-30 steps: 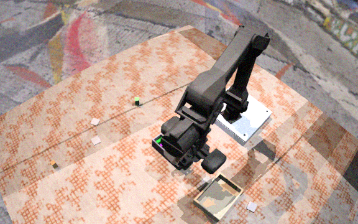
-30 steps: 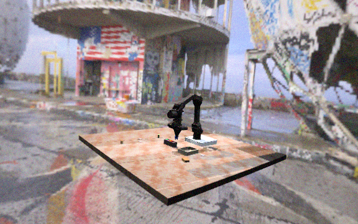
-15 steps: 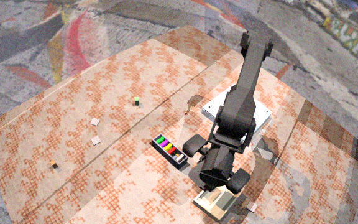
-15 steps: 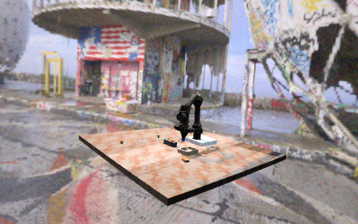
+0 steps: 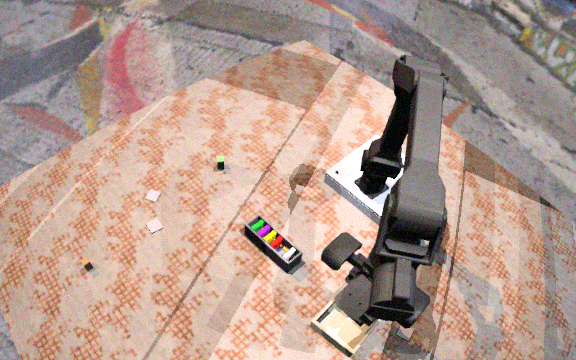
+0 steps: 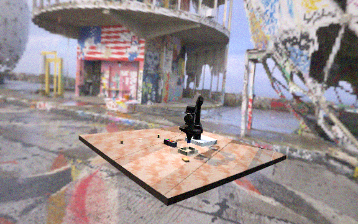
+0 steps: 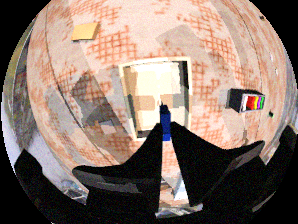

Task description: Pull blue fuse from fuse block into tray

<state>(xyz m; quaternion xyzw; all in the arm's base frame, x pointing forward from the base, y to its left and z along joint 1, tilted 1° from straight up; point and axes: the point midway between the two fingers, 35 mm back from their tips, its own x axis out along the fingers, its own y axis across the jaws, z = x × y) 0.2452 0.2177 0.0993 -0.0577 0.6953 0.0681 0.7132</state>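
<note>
My gripper tip is now 10 mm above the blue fuse. Round my gripper tip: tray (90 mm below).
</note>
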